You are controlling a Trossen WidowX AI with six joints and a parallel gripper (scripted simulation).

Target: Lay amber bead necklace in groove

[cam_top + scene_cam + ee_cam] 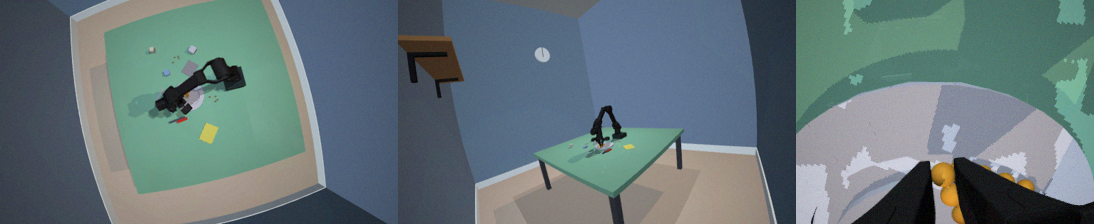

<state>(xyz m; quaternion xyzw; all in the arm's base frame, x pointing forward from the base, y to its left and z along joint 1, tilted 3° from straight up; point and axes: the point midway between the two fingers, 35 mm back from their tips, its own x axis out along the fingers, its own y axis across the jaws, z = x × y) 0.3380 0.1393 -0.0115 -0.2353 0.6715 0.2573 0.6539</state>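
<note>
Now: gripper tip 6 cm past the round grey bead board, 4 cm to the left of it and 1 cm above it. Round my gripper tip: grey rod (15 cm ahead, 5 cm to the right, 1 cm below); then blue block (9 cm ahead, 20 cm to the right, 1 cm below); then red-handled tool (1 cm ahead, 12 cm to the left, 1 cm below).
</note>
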